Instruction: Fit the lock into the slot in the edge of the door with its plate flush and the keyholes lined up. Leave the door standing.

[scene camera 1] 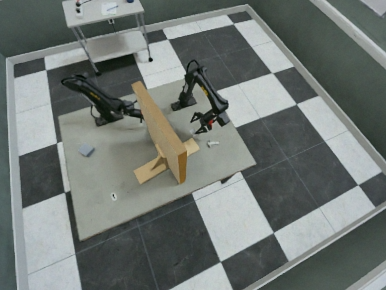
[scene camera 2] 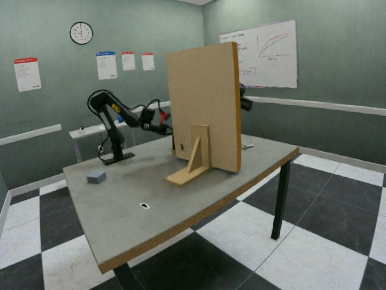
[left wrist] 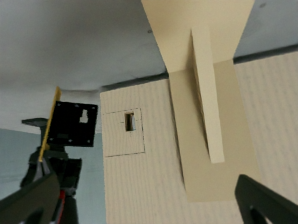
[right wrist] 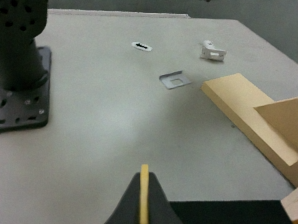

Labels:
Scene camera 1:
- door: 173,154
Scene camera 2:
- door: 204,88
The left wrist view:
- my left gripper: 147,182
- door: 212,120
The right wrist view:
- my right gripper: 145,181

